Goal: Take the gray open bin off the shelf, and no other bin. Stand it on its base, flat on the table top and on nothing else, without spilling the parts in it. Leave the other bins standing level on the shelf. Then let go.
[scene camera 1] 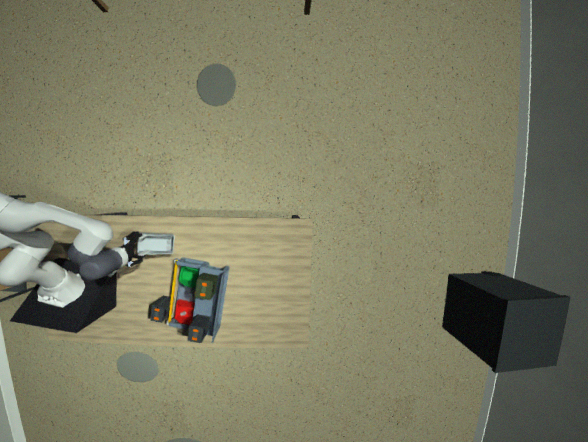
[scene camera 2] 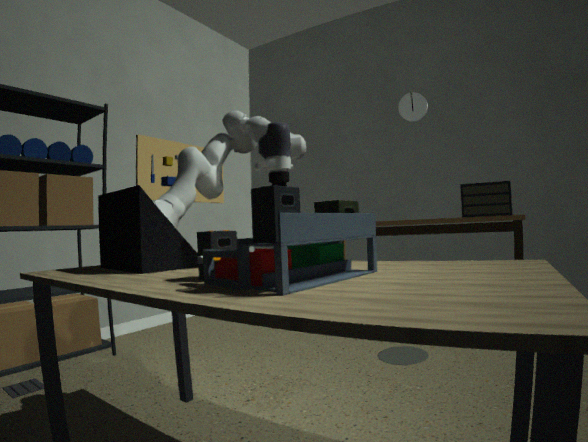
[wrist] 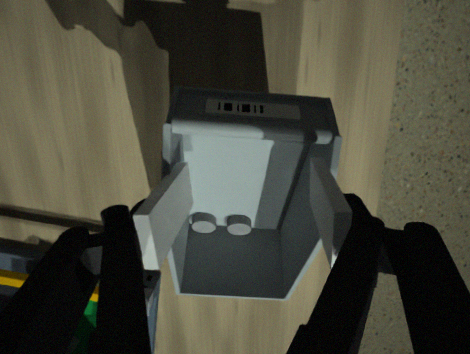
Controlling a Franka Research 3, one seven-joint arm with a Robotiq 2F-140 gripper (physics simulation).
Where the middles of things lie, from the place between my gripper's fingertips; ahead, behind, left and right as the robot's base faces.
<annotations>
Now: hand 3 cm short of the gray open bin (wrist: pixel 248 153), 3 cm above it and 1 cm to the left of it. From my hand the other things lie so: green bin (scene camera 2: pixel 302 256): 23 cm ahead, 19 cm to the right, 7 cm below; then dark box (scene camera 2: pixel 207 240): 38 cm to the right, 6 cm ahead, 4 cm below.
</annotations>
